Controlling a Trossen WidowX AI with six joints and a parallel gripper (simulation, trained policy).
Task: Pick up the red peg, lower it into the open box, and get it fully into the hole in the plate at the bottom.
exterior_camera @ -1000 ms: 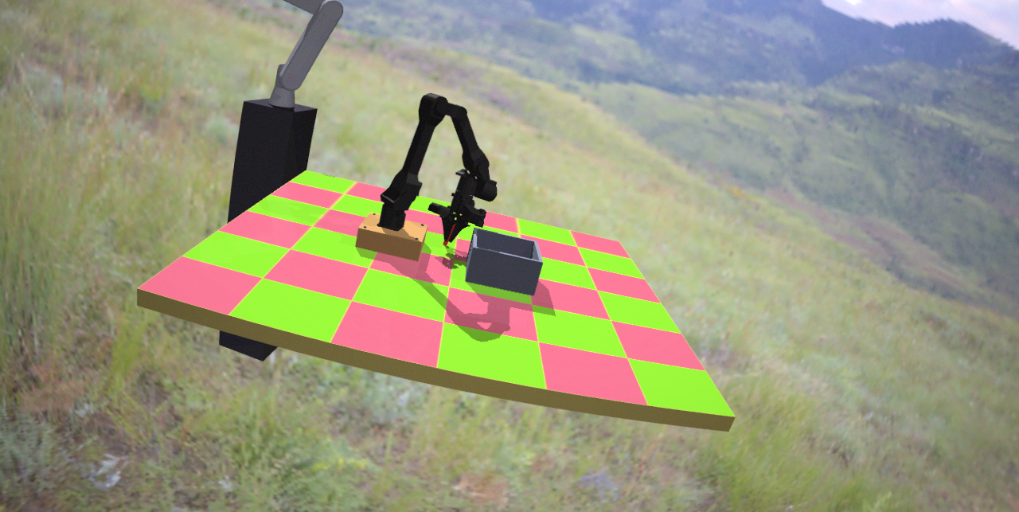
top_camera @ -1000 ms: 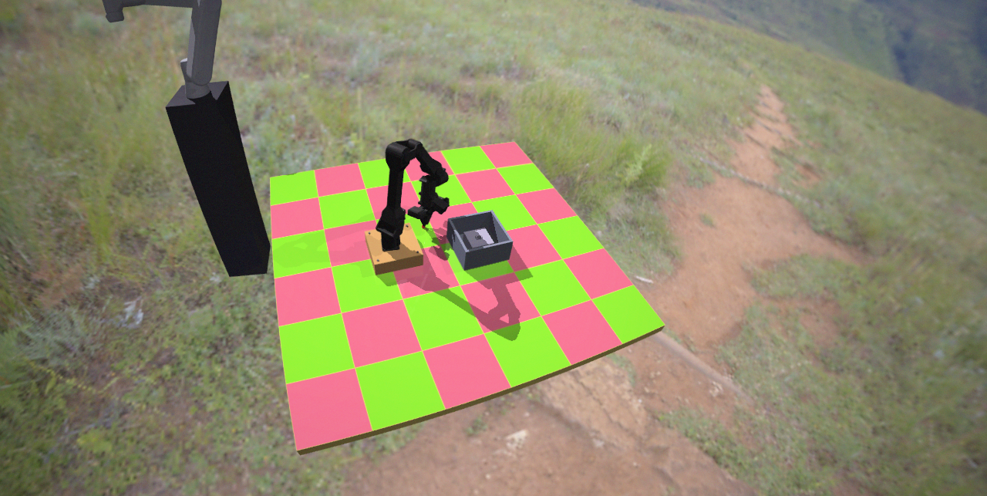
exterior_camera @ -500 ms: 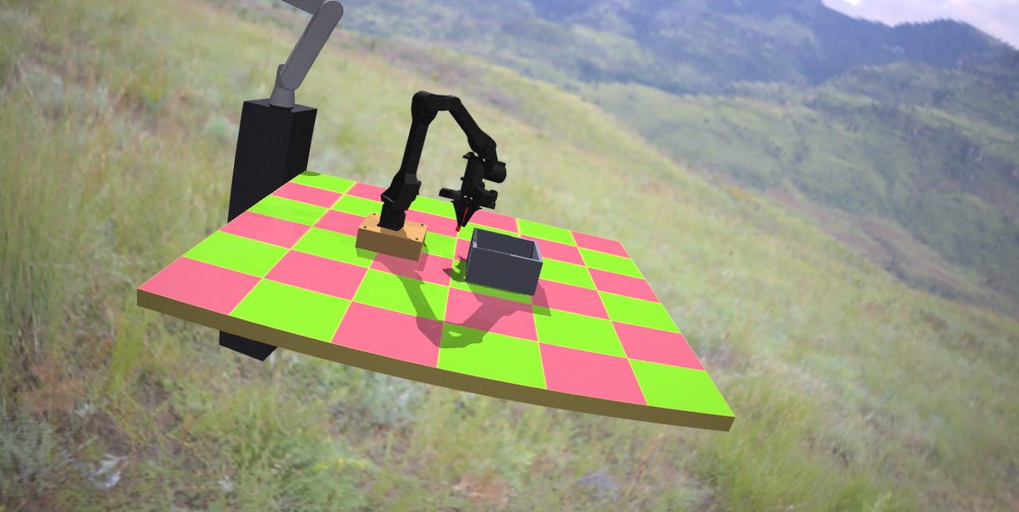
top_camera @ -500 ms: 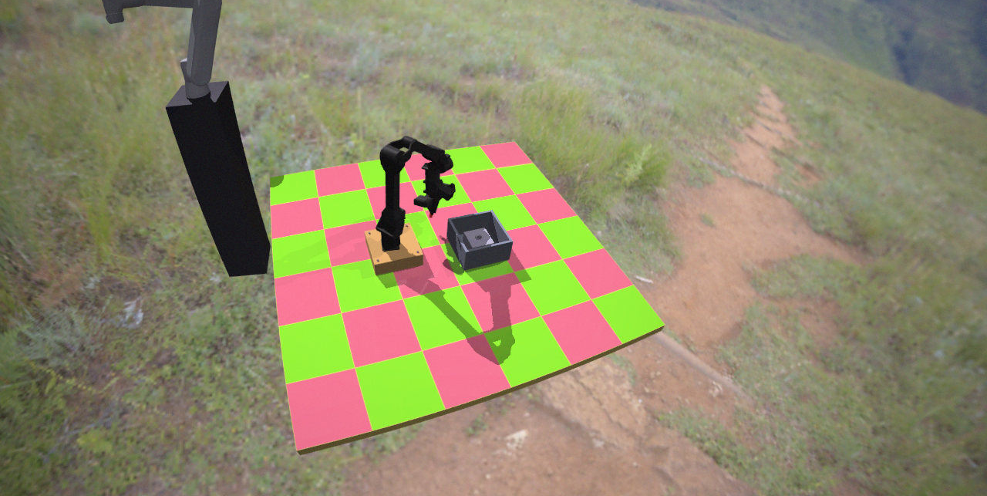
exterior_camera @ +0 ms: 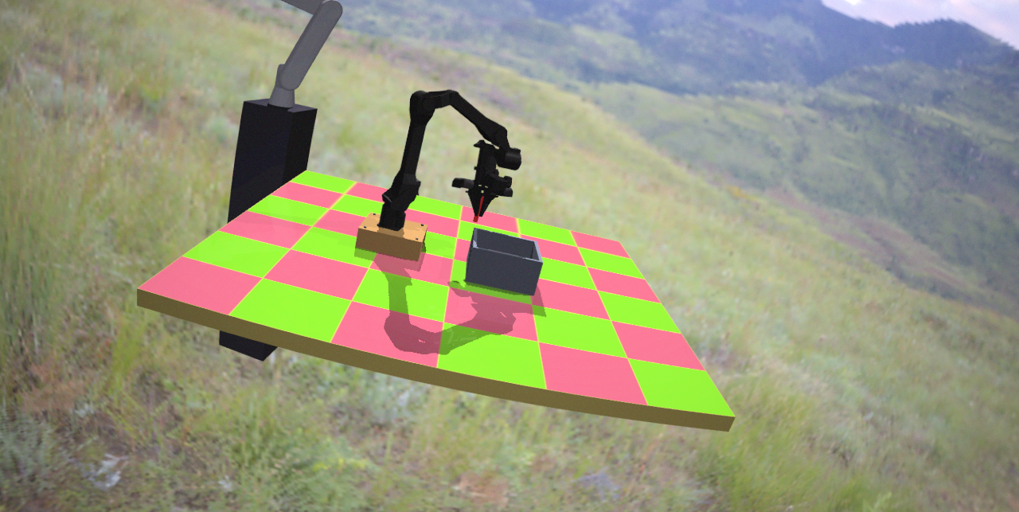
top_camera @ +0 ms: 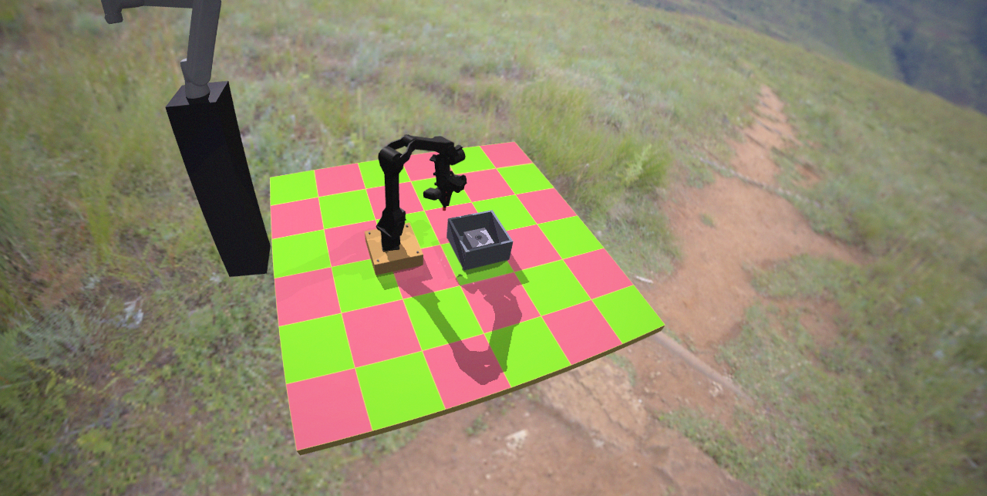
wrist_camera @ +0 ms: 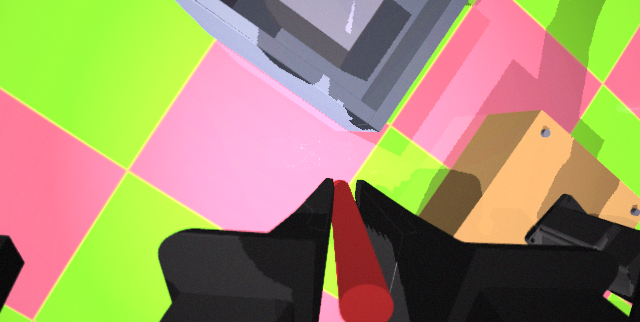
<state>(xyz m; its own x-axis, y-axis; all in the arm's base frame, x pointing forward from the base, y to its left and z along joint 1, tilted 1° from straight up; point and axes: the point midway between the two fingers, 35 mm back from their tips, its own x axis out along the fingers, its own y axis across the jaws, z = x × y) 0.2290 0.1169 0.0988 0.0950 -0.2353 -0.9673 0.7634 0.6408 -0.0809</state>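
Right now the pale plate is 110 mm ahead of my gripper tip, 120 mm to the right of it and 80 mm below it. From my gripper tip the other things lie so: grey box (110 mm ahead, 120 mm to the right, 100 mm below); then red peg (10 mm behind, 10 mm to the left, 20 mm above).
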